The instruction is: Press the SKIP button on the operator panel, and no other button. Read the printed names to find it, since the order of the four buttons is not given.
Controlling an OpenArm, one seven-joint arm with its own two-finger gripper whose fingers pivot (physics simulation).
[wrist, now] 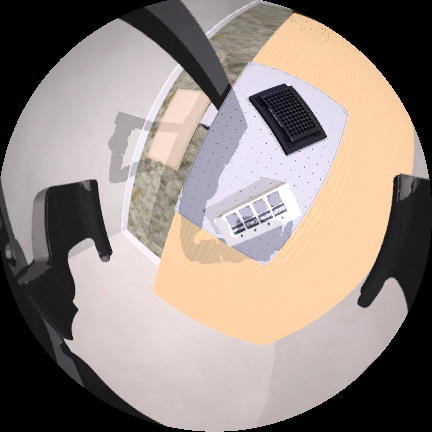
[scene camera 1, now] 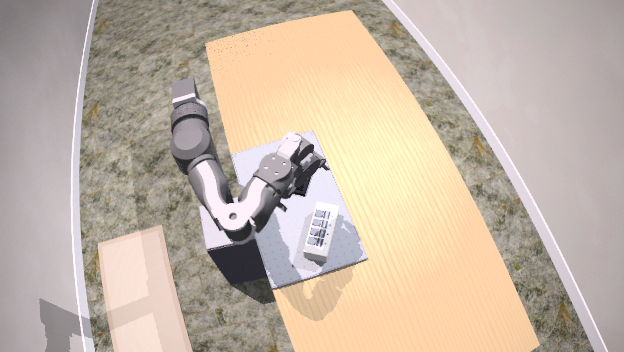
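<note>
The white operator panel (scene camera 1: 316, 256) (wrist: 292, 194) stands tilted on the pale perforated board. Its several round grey buttons form one row, each with a small dark-printed label beside it. The print is too small and blurred to read, so I cannot tell which button is SKIP. My gripper (scene camera 1: 303, 186) (wrist: 204, 235) is open and empty, its two black fingers wide apart in the wrist view. It hangs above the board, on the black tray's side of the panel in the scene view, apart from the panel. The arm partly hides the fingers there.
A black gridded tray (scene camera 1: 301, 191) (wrist: 292, 117) lies on the perforated board (scene camera 1: 280, 275) (wrist: 235, 165), partly hidden under the gripper in the scene view. The board lies on a long wooden table (scene camera 1: 400, 165) (wrist: 345, 220). A pale low bench (scene camera 1: 127, 270) (wrist: 175, 125) stands off to the side.
</note>
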